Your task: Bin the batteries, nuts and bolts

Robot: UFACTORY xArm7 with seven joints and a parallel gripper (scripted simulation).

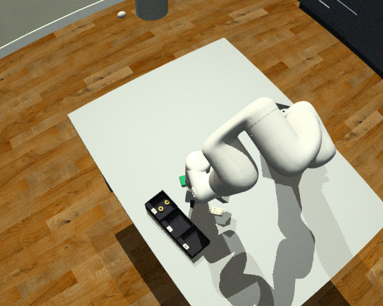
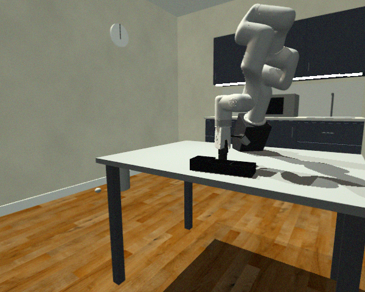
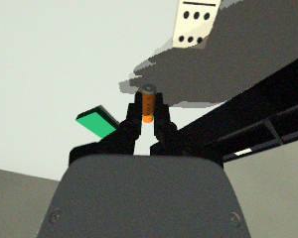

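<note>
Right now the green block is 80 mm to the right of my hand, 30 mm behind it and 20 mm below it. Round my hand: white domino: 80 mm to the left, 30 mm behind, 20 mm below; then orange battery: 20 mm below; then black three-compartment bin: 110 mm ahead, 40 mm to the left.
</note>
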